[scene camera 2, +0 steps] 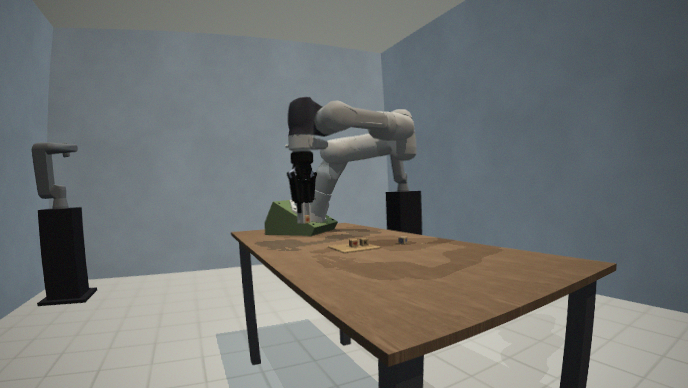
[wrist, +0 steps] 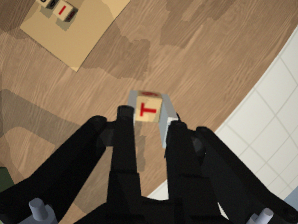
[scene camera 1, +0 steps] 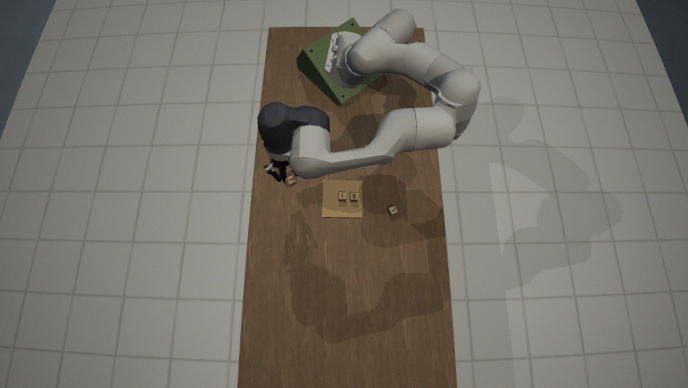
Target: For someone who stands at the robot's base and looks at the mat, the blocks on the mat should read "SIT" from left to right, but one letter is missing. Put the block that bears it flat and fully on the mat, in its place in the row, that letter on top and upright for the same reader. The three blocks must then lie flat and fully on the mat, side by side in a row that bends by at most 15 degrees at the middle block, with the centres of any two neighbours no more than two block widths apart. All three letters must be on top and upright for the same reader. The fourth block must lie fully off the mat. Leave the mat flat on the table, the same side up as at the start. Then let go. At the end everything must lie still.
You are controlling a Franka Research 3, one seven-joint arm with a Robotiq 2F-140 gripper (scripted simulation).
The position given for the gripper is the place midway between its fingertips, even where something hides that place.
In view: the gripper (scene camera 2: 304,222) and a mat (scene camera 1: 331,207).
The gripper is seen too in the wrist view (wrist: 147,104).
